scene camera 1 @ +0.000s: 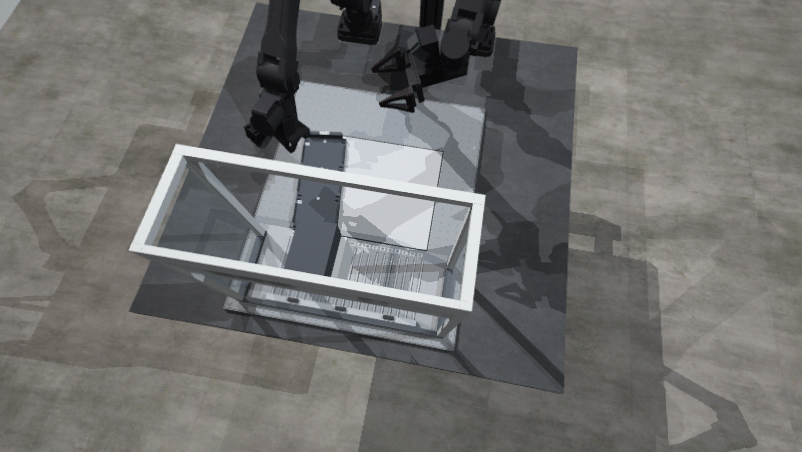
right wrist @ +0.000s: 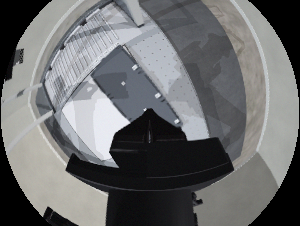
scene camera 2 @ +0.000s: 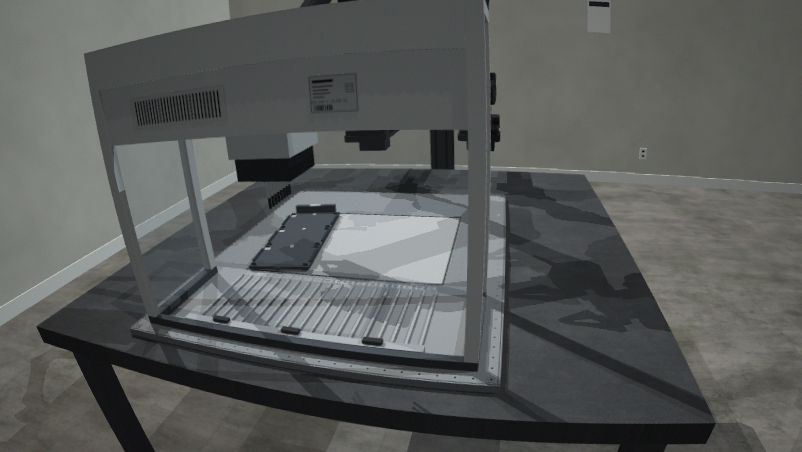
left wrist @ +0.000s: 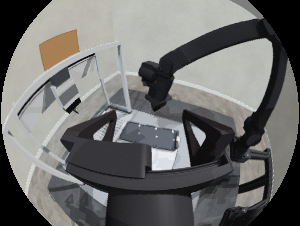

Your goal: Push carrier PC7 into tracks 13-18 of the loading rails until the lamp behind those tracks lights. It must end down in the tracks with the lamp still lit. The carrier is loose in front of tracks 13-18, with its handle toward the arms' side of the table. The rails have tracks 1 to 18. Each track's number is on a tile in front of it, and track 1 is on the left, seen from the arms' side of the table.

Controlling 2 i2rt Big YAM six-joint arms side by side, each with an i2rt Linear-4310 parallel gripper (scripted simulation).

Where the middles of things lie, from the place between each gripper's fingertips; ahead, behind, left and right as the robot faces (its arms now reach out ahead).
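Carrier PC7 (scene camera 1: 317, 201): my right gripper is now 10 mm short of it, 50 mm to the right of it and 150 mm above it.
Relative to the carrier PC7, my left hand (scene camera 1: 375, 87) is 380 mm above, 200 mm to the left of and 70 mm short of it.
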